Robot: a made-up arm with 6 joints. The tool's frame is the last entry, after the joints.
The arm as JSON. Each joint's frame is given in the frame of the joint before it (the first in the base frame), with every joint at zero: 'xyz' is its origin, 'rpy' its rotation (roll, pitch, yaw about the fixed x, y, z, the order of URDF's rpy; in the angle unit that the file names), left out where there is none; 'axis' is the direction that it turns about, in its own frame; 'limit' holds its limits. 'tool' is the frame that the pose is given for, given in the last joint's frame.
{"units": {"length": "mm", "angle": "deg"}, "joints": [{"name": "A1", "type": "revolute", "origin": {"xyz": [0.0, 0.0, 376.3]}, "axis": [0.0, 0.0, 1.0], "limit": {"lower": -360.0, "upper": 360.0}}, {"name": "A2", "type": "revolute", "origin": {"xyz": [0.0, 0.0, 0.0]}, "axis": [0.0, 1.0, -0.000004], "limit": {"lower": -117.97, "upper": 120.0}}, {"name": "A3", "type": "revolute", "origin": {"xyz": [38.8, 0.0, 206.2]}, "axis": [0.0, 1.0, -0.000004], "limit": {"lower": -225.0, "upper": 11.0}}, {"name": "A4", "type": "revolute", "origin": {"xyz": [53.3, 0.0, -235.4]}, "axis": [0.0, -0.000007, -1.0], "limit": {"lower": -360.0, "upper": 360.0}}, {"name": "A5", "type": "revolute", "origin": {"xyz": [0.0, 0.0, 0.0]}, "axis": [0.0, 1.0, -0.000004], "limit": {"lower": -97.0, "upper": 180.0}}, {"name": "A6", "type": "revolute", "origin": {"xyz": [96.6, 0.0, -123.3]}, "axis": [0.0, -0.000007, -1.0], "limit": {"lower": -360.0, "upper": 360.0}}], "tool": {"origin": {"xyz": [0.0, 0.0, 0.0], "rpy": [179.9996, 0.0, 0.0]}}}
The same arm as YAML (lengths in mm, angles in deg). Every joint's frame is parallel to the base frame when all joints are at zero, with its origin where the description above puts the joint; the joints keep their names.
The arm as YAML. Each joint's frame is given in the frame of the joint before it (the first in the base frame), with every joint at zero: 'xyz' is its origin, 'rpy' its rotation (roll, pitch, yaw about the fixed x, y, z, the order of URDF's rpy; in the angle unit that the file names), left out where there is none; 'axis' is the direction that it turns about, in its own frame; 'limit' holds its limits. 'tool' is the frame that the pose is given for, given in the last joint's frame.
units:
  length: mm
  angle: deg
joints:
  - name: A1
    type: revolute
    origin:
      xyz: [0.0, 0.0, 376.3]
    axis: [0.0, 0.0, 1.0]
    limit:
      lower: -360.0
      upper: 360.0
  - name: A2
    type: revolute
    origin:
      xyz: [0.0, 0.0, 0.0]
    axis: [0.0, 1.0, 0.0]
    limit:
      lower: -117.97
      upper: 120.0
  - name: A3
    type: revolute
    origin:
      xyz: [38.8, 0.0, 206.2]
    axis: [0.0, 1.0, 0.0]
    limit:
      lower: -225.0
      upper: 11.0
  - name: A4
    type: revolute
    origin:
      xyz: [53.3, 0.0, -235.4]
    axis: [0.0, 0.0, -1.0]
    limit:
      lower: -360.0
      upper: 360.0
  - name: A5
    type: revolute
    origin:
      xyz: [0.0, 0.0, 0.0]
    axis: [0.0, 1.0, 0.0]
    limit:
      lower: -97.0
      upper: 180.0
  - name: A6
    type: revolute
    origin:
      xyz: [96.6, 0.0, -123.3]
    axis: [0.0, 0.0, -1.0]
    limit:
      lower: -360.0
      upper: 360.0
tool:
  origin:
    xyz: [0.0, 0.0, 0.0]
    rpy: [180.0, 0.0, 0.0]

